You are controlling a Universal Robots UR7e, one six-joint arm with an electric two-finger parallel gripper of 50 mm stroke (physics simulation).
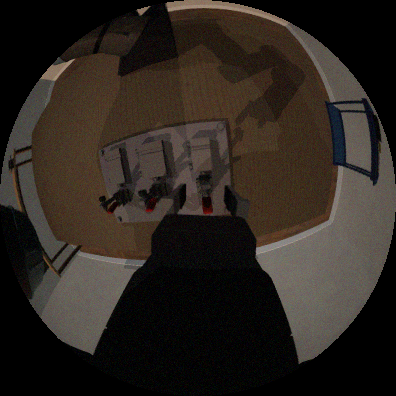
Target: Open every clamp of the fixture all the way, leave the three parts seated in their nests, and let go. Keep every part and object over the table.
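Frame: origin at the arm's base, x ahead, y left, z up, level; millimetres.
Where they show: gripper, fingertip midpoint: (pixel 204 192).
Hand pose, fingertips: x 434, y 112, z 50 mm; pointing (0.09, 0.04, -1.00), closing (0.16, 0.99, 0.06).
After its pixels a point has its place.
A pale fixture plate (pixel 177 207) carries three pale block-like parts: a left part (pixel 116 167) {x 379, y -96, z -71 mm}, a middle part (pixel 151 156) {x 376, y 9, z -66 mm} and a right part (pixel 201 156) {x 395, y 116, z -61 mm}, each lying in its place. The left clamp (pixel 123 192) {x 448, y -95, z -72 mm} and the middle clamp (pixel 159 187) {x 448, y 14, z -61 mm} have dark arms pointing away from their parts, toward the lower left, beside red handles. The right clamp (pixel 204 181) {x 429, y 114, z 16 mm} stands at the near end of the right part, its red handle pointing toward the gripper; its dark arm is too dim to judge. My gripper (pixel 204 192) {x 434, y 112, z 50 mm} is open, its fingers apart on either side of the right clamp's handle, gripping nothing.
The fixture lies on a brown wooden table (pixel 280 190) {x 511, y 341, z -102 mm} with pale edging. A blue frame (pixel 339 134) stands beyond the right edge, and a brown-railed frame (pixel 18 187) beyond the left. Dark arm shadows cross the table at the upper right.
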